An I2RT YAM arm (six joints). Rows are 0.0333 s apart.
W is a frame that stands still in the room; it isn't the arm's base.
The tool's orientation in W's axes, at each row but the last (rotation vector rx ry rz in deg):
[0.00, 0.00, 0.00]
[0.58, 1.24, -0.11]
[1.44, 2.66, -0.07]
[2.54, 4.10, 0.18]
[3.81, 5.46, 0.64]
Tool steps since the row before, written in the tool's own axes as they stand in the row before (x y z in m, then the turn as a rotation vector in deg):
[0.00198, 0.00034, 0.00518, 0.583, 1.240, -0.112]
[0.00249, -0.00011, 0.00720, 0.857, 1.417, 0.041]
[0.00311, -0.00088, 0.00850, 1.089, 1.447, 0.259]
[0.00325, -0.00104, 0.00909, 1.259, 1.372, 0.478]
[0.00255, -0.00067, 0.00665, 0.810, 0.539, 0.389]
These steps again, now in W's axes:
[0.00198, 0.00034, 0.00518, 0.583, 1.240, -0.112]
[0.00264, -0.00019, 0.00714, 0.861, 1.415, 0.037]
[0.00350, -0.00110, 0.00832, 1.102, 1.439, 0.244]
[0.00389, -0.00143, 0.00878, 1.288, 1.355, 0.447]
[0.00318, -0.00107, 0.00632, 0.839, 0.524, 0.346]

